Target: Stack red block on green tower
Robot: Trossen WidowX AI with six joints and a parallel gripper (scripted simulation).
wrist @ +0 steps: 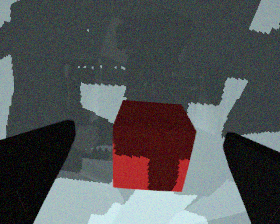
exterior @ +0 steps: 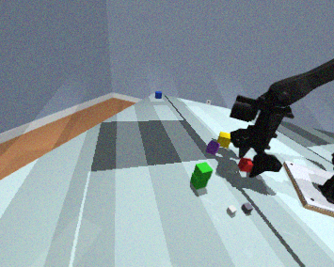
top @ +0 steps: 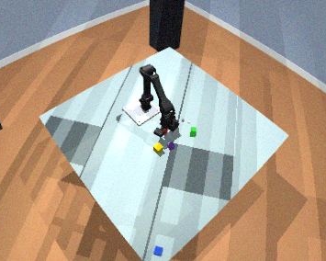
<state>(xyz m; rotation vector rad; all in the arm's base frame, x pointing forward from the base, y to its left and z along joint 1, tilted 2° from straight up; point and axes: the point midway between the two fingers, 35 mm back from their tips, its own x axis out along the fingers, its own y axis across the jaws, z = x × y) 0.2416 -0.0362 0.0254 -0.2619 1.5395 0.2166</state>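
My gripper tip is now 190 mm to the right of the small white cube and 50 mm short of it. From my gripper tip the other things lie so: purple block 120 mm ahead, 40 mm to the right, 10 mm above; yellow block 120 mm to the right, 80 mm ahead, 20 mm above; red block 10 mm above.
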